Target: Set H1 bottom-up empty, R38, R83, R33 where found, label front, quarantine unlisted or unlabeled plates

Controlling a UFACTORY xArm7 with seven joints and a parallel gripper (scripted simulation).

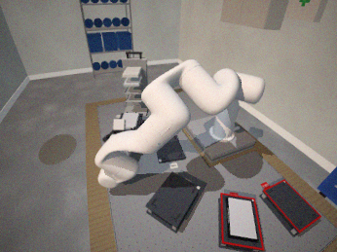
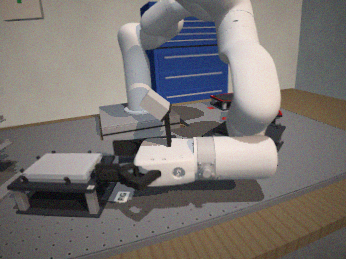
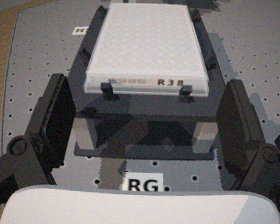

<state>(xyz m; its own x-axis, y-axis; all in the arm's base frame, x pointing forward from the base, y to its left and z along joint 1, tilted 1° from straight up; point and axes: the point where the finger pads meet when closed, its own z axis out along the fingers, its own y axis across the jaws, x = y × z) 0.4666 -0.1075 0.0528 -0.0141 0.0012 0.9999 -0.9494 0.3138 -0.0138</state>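
Now: hand 30 mm past the white well plate, 90 mm to the left of it and 20 mm above it. The rest, counted from my hand: deck label H1: 20 mm ahead, 250 mm to the right, 80 mm below; raised regrip nest RG: 30 mm behind, 90 mm to the right, 30 mm below; RG label: 10 mm to the left, 80 mm below.
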